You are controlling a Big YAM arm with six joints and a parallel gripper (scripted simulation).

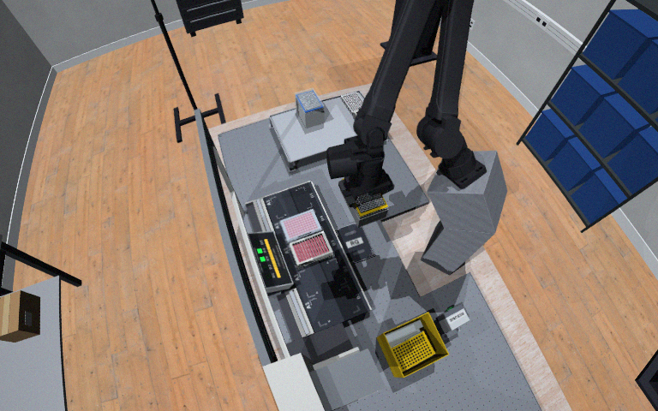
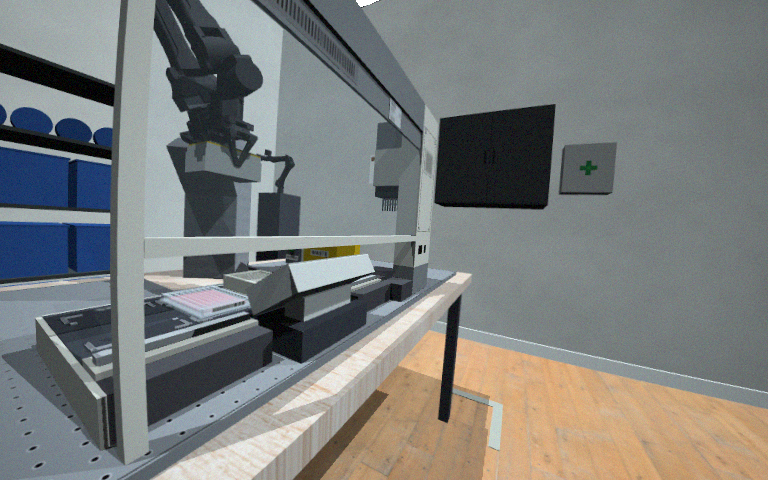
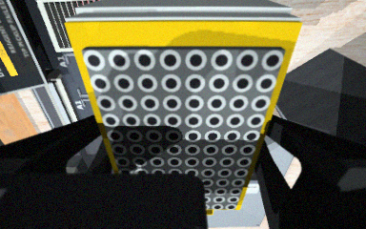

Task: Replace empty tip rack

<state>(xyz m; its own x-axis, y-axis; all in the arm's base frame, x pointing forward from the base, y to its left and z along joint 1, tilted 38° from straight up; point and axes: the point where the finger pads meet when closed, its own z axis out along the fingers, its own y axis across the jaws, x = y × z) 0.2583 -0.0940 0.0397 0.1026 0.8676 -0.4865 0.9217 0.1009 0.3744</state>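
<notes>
Right now my hand is 310 mm above the spare nest. Round my hand: clear tip-rack cover (40 mm ahead, 350 mm to the left, 270 mm below); pink plate (150 mm ahead, 130 mm to the right, 270 mm below); frame bar (350 mm ahead, 150 mm below).
</notes>
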